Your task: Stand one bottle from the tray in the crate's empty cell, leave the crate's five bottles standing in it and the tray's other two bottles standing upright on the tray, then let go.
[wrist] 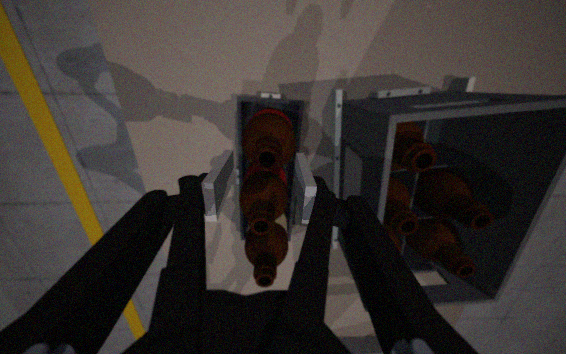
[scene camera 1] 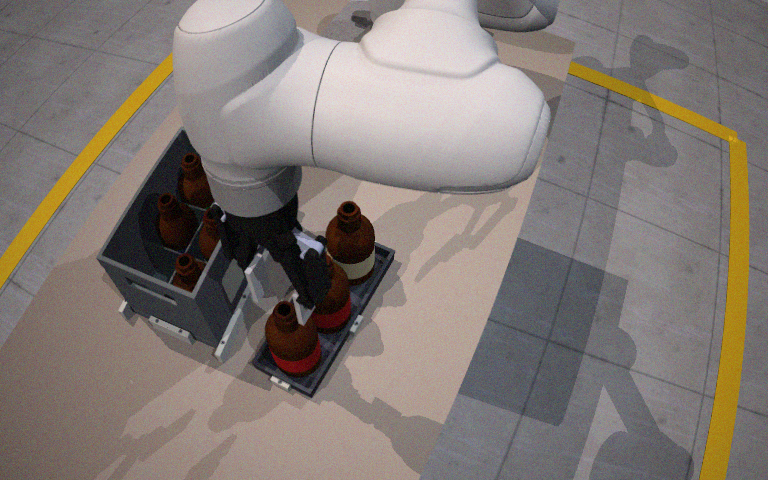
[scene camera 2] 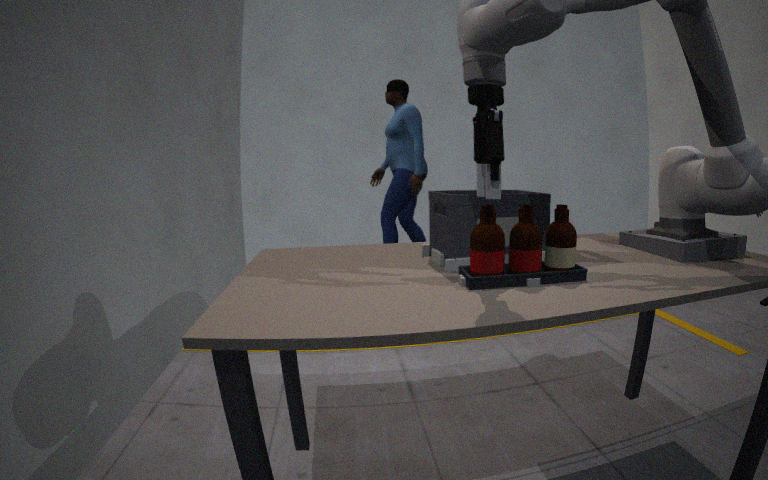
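Pixels of known places: gripper, between the fingertips: (wrist: 264,165) (scene camera 1: 284,303) (scene camera 2: 488,197); arm's base, origin of its link: (scene camera 2: 681,234).
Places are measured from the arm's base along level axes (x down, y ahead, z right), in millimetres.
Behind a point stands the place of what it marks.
Note:
Three brown bottles stand upright on the dark tray (scene camera 1: 312,389) @[x 27, y 783, z -192 mm] (scene camera 2: 504,280) @[x 37, y 717, z -195 mm]: an end one with a red label (scene camera 1: 292,339) @[x -67, y 756, z -159 mm] (scene camera 2: 487,243) @[x -36, y 750, z -177 mm], a middle red-labelled one (scene camera 1: 335,294) @[x -59, y 666, z -177 mm] (scene camera 2: 525,243) @[x -34, y 668, z -183 mm] (wrist: 262,197) @[x -70, y 671, z -150 mm] and a cream-labelled one (scene camera 1: 352,249) @[x -54, y 588, z -165 mm] (scene camera 2: 560,243) @[x -29, y 579, z -178 mm] (wrist: 266,245) @[x -66, y 585, z -146 mm]. My gripper (scene camera 1: 278,294) @[x -124, y 737, z -144 mm] (scene camera 2: 488,195) @[x -124, y 737, z -144 mm] (wrist: 264,165) @[x -124, y 737, z -144 mm] is partly open and empty, pointing down over the tray's bottles; its pads show either side of them in the wrist view. The grey crate (scene camera 1: 169,311) @[x -29, y 794, z 45 mm] (scene camera 2: 450,226) @[x -50, y 788, z -15 mm] holds brown bottles; several necks show. Its empty cell is in the front corner away from the tray. The arm partly hides the crate in scene camera 1.
The crate stands close beside the tray on the table (scene camera 1: 396,350) @[x 52, y 663, z -272 mm] (scene camera 2: 339,305) @[x 52, y 1041, z -241 mm]. A pale guide strip (scene camera 1: 230,333) @[x 23, y 763, z -39 mm] (wrist: 338,150) @[x 22, y 711, z -27 mm] runs along the crate's tray side, and small pale brackets sit by the crate and tray. A person (scene camera 2: 404,141) is behind the table.

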